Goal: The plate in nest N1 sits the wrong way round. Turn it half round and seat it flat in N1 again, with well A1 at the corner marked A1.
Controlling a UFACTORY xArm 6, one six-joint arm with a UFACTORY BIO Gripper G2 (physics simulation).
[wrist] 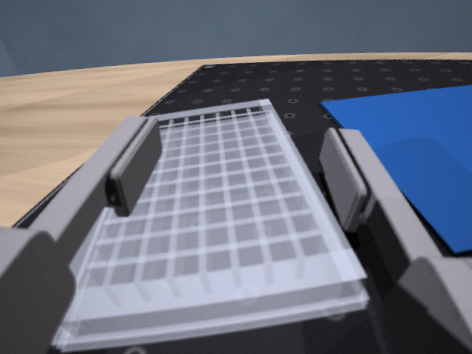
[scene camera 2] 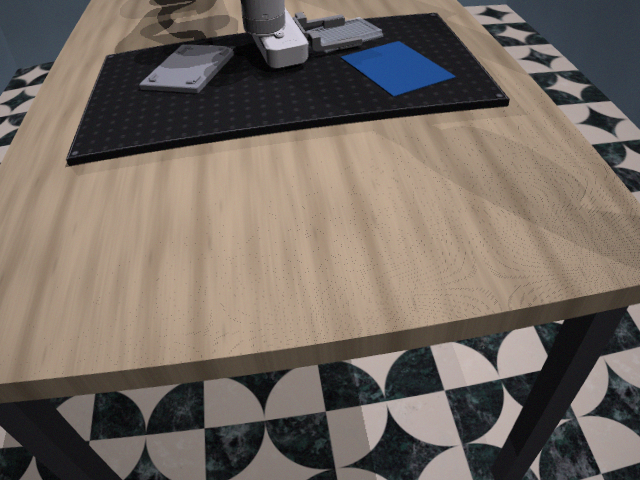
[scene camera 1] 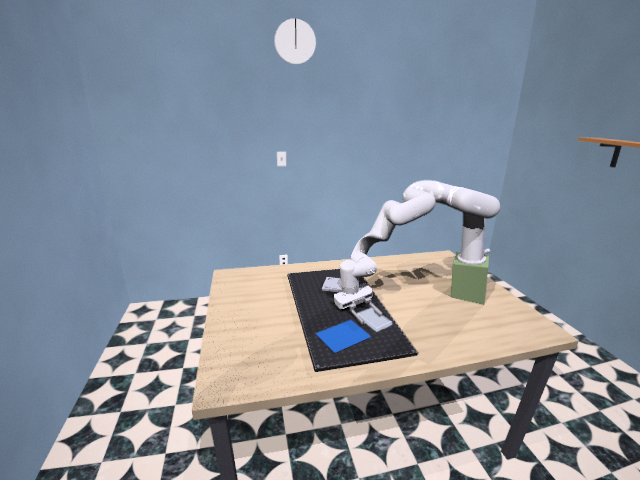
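The clear plate (scene camera 1: 379,323) (scene camera 2: 364,31) (wrist: 220,225) lies on the black perforated board (scene camera 1: 330,361) (scene camera 2: 258,108) (wrist: 280,75), off the nest; its A1 corner cannot be read. My gripper (scene camera 1: 372,317) (scene camera 2: 347,34) (wrist: 240,175) is shut with nothing held, its fingers low at the plate's two long sides. In the wrist view the left finger overlaps the plate's left edge, and a thin dark gap shows at the right finger. A light grey slab with raised corner pieces (scene camera 1: 329,283) (scene camera 2: 186,67), looking like the nest, bears no plate; its marks are unreadable.
A flat blue sheet (scene camera 1: 342,336) (scene camera 2: 398,69) (wrist: 445,135) lies on the board close beside the right finger. The wooden table (scene camera 1: 248,330) (scene camera 2: 310,232) (wrist: 60,115) surrounds the board. The arm's base stands on a green block (scene camera 1: 469,281).
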